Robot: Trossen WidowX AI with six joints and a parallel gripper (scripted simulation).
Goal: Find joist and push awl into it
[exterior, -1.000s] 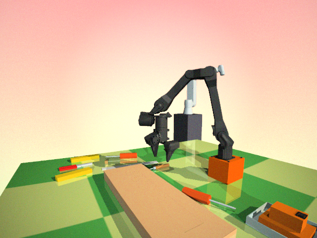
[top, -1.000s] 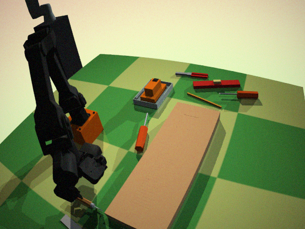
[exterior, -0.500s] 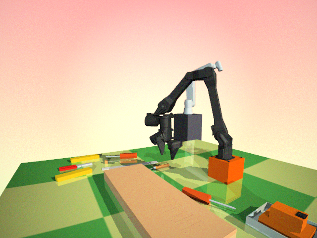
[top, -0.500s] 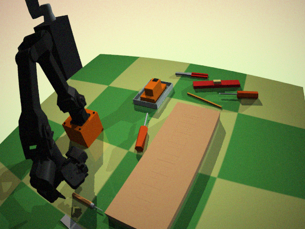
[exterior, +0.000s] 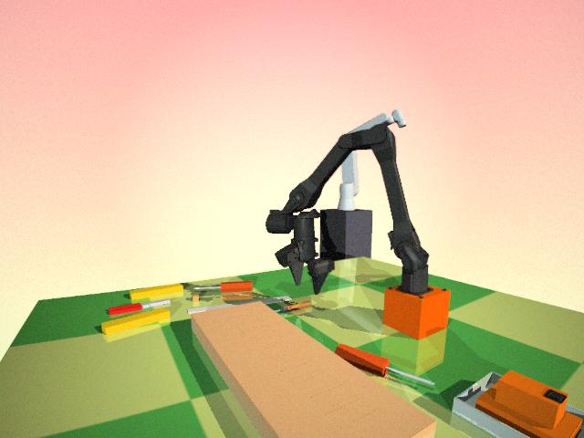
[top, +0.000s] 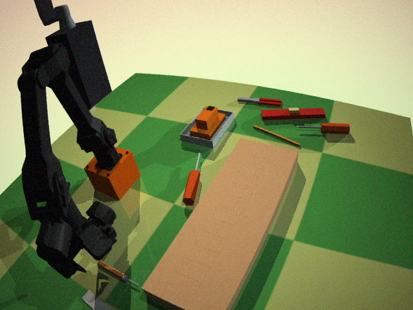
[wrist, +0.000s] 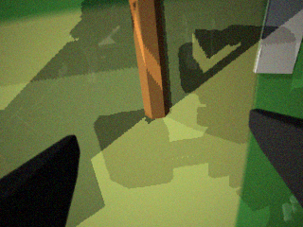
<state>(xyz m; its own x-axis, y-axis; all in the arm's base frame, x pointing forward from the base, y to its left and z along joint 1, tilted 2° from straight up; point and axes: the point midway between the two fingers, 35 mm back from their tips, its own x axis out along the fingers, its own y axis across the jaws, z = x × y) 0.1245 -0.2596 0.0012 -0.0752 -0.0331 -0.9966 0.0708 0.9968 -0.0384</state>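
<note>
The awl is 6 cm ahead of my gripper tip and 4 cm below it. Round my gripper tip: orange stud finder (4 cm ahead, 58 cm to the left); then grey card (14 cm ahead, 12 cm to the right, 5 cm below); then grey tray (4 cm ahead, 57 cm to the left, 4 cm below).
</note>
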